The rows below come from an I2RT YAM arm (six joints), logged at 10 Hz.
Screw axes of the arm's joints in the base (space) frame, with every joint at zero. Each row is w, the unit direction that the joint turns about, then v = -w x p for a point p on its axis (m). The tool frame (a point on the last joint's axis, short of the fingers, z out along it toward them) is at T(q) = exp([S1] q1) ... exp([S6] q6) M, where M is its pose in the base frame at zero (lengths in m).
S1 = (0, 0, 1, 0, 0, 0)
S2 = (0, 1, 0, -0.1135, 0, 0.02)
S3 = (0, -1, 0, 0.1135, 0, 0.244)
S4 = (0, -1, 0, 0.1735, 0, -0.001)
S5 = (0, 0, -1, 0, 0.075, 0)
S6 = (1, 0, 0, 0, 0.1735, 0)
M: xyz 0.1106 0 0.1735 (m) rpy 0 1.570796 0 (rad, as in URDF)
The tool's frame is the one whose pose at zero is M.
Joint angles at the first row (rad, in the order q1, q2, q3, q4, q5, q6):
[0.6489, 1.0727, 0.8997, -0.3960, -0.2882, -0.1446]
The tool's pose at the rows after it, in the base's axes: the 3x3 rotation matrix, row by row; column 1 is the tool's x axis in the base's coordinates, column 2 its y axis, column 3 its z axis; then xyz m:
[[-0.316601 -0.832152 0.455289], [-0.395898 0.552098 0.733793], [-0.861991 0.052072 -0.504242]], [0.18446 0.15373 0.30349]
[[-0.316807 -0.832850 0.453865], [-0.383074 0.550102 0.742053], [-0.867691 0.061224 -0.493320]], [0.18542 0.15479 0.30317]
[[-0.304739 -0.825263 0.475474], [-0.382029 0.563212 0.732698], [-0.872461 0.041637 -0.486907]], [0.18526 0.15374 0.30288]
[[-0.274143 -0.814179 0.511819], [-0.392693 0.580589 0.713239], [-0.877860 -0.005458 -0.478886]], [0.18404 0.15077 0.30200]
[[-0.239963 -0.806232 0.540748], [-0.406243 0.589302 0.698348], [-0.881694 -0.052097 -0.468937]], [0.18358 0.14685 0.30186]
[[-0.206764 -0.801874 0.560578], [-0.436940 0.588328 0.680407], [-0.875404 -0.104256 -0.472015]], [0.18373 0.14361 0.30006]
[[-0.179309 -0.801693 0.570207], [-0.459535 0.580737 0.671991], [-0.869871 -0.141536 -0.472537]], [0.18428 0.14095 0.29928]
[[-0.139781 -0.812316 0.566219], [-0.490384 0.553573 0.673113], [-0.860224 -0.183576 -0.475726]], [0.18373 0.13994 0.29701]
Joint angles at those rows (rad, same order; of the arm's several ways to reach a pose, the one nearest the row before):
[0.6489, 1.0843, 0.8989, -0.3736, -0.3147, -0.1309]
[0.6489, 1.0873, 0.8947, -0.3544, -0.3225, -0.1203]
[0.6488, 1.0803, 0.8860, -0.3407, -0.3010, -0.1263]
[0.6474, 1.0631, 0.8687, -0.3246, -0.2633, -0.1538]
[0.6386, 1.0468, 0.8551, -0.3122, -0.2407, -0.1897]
[0.6299, 1.0382, 0.8445, -0.3114, -0.2214, -0.2393]
[0.6198, 1.0328, 0.8391, -0.3114, -0.2175, -0.2800]
[0.6168, 1.0291, 0.8300, -0.3105, -0.2235, -0.3335]

